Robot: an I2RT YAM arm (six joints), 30 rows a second.
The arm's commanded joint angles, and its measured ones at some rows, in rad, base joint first. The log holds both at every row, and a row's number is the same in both.
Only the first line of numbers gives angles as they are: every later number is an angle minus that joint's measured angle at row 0.
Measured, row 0: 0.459 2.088 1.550 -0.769 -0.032 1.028
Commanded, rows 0 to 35: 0.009 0.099 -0.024 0.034 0.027 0.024; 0.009 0.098 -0.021 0.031 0.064 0.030; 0.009 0.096 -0.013 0.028 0.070 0.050; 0.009 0.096 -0.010 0.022 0.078 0.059; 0.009 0.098 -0.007 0.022 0.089 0.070; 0.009 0.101 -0.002 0.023 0.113 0.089; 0.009 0.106 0.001 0.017 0.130 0.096; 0.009 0.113 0.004 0.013 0.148 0.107; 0.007 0.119 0.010 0.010 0.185 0.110; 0.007 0.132 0.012 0.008 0.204 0.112; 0.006 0.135 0.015 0.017 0.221 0.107; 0.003 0.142 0.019 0.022 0.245 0.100; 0.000 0.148 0.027 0.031 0.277 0.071; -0.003 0.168 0.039 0.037 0.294 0.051; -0.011 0.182 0.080 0.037 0.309 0.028; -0.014 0.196 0.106 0.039 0.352 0.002; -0.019 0.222 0.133 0.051 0.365 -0.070; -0.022 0.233 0.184 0.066 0.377 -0.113; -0.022 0.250 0.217 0.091 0.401 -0.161; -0.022 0.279 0.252 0.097 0.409 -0.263; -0.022 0.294 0.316 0.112 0.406 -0.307; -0.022 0.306 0.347 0.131 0.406 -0.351; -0.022 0.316 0.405 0.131 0.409 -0.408; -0.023 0.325 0.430 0.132 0.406 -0.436; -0.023 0.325 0.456 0.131 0.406 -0.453; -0.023 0.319 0.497 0.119 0.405 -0.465; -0.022 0.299 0.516 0.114 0.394 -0.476; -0.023 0.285 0.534 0.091 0.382 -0.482; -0.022 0.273 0.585 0.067 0.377 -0.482; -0.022 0.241 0.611 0.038 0.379 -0.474; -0.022 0.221 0.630 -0.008 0.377 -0.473; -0.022 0.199 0.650 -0.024 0.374 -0.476; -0.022 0.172 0.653 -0.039 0.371 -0.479; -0.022 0.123 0.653 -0.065 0.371 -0.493; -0.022 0.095 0.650 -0.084 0.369 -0.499; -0.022 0.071 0.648 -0.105 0.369 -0.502
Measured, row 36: -0.024 0.246 0.591 -0.022 0.353 -0.457
